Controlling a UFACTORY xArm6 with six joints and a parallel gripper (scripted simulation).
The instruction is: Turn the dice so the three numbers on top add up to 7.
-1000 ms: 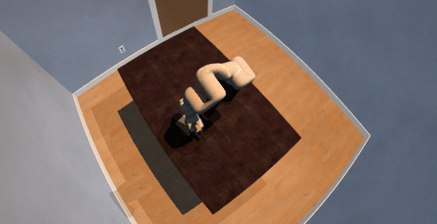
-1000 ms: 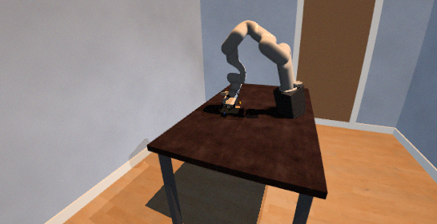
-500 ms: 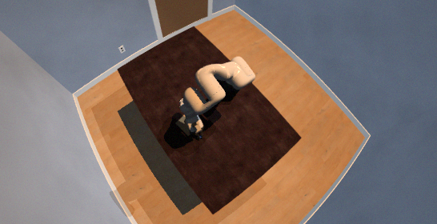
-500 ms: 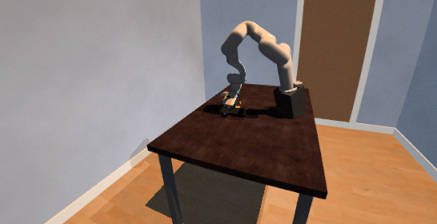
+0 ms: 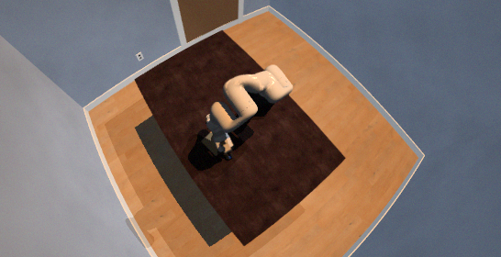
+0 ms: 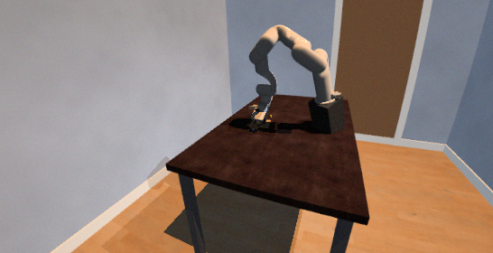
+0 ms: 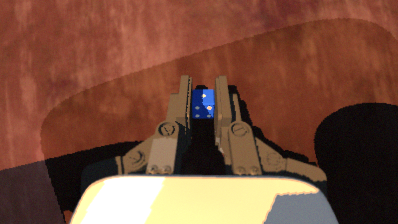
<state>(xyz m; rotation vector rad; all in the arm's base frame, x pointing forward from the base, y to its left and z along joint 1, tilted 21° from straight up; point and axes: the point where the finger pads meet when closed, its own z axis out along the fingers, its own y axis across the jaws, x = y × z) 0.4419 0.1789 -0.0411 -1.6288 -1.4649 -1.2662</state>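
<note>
Right now my hand is 1 cm to the right of the blue die and 1 cm above it. Also, from my hand: mat: 1 cm ahead, 13 cm to the right, 2 cm below; then yellow die: 3 cm behind, 28 cm to the right, 2 cm below; then black die: 9 cm behind, 15 cm to the right, 2 cm below.
</note>
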